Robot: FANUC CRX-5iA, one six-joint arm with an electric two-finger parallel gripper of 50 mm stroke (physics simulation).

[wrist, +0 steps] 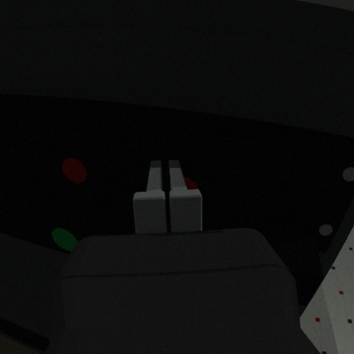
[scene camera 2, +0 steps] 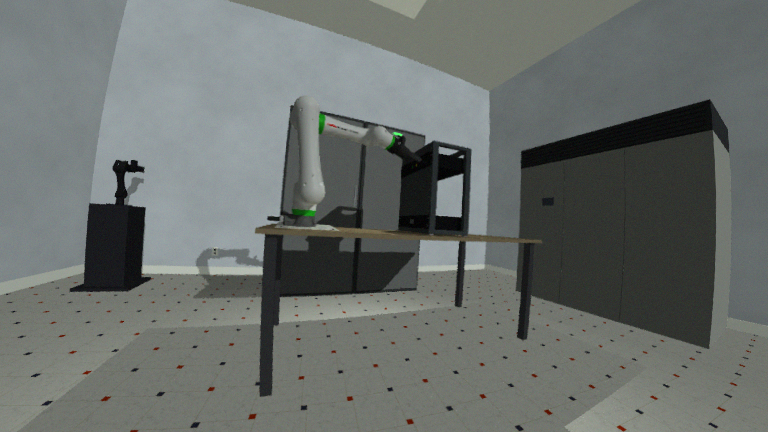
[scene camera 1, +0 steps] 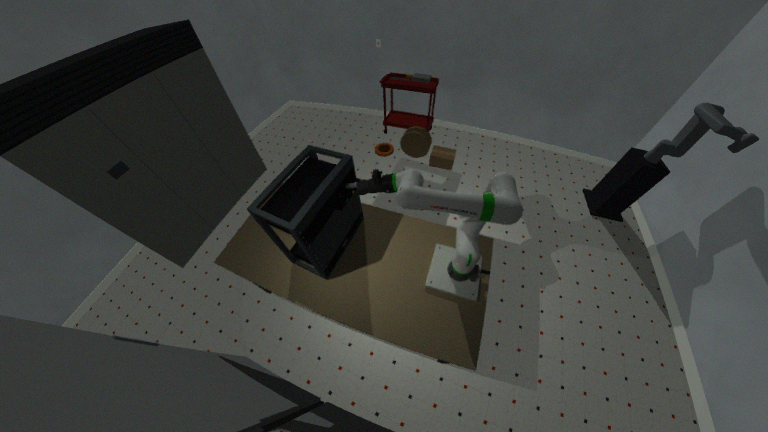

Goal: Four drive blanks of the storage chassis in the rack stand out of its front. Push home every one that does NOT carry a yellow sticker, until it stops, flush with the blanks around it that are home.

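Seen in the pictures: gripper, between the fingertips: (scene camera 2: 420, 160) (scene camera 1: 346, 186); arm's base, origin of its link: (scene camera 2: 302, 225) (scene camera 1: 459, 270).
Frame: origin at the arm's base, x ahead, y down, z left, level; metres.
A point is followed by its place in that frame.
Note:
The rack (scene camera 1: 272, 226) @[y -0.436, x 1.001, z 0.220 m] (scene camera 2: 433, 188) @[y -0.275, x 0.724, z -0.221 m] is a dark open frame on the table, with the dark chassis near its top. In the wrist view the chassis front (wrist: 260, 165) is almost black; the edges of its blanks cannot be made out. Two red round stickers (wrist: 74, 170) (wrist: 190, 183) and a green round sticker (wrist: 65, 239) show on it; the right red one is partly behind a fingertip. No yellow sticker shows in the wrist view. My gripper (scene camera 1: 350, 186) @[y -0.476, x 0.708, z -0.089 m] (scene camera 2: 419, 159) @[y -0.476, x 0.708, z -0.089 m] (wrist: 165, 177) is shut and empty, its tips at the chassis front; whether they touch it is unclear.
The rack stands on the wooden table (scene camera 1: 343, 300) @[y 0.012, x 0.636, z 0.368 m] (scene camera 2: 375, 233) @[y 0.012, x 0.321, z -0.294 m], opposite the arm's white base plate (scene camera 1: 440, 284) @[y -0.007, x 0.101, z 0.122 m]. Grey screw heads (wrist: 349, 174) (wrist: 325, 230) mark the rack's right side in the wrist view. A red cart (scene camera 1: 409, 84) and a tall cabinet (scene camera 1: 161, 139) (scene camera 2: 617, 231) stand away from the table.

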